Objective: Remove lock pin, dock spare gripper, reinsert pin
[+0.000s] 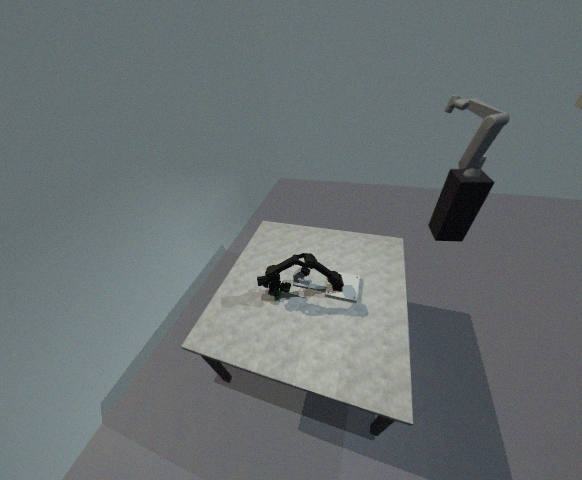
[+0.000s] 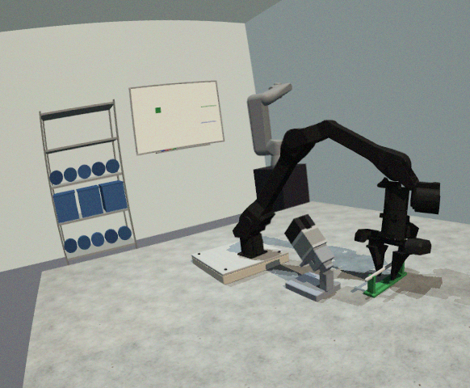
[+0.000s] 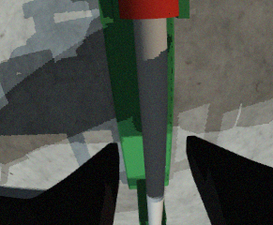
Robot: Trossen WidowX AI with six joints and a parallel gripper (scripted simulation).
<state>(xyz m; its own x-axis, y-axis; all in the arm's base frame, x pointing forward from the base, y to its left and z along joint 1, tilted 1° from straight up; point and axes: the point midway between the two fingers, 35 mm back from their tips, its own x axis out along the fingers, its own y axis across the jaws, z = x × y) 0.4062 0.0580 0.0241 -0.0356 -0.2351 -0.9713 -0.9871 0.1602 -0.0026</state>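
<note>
Now: gripper tip 1 cm to the right of the green cradle. Also, from my gripper tip: grey socket: 13 cm behind, 9 cm to the right, 3 cm above; spare gripper: 16 cm behind, 9 cm to the right, 10 cm above.
</note>
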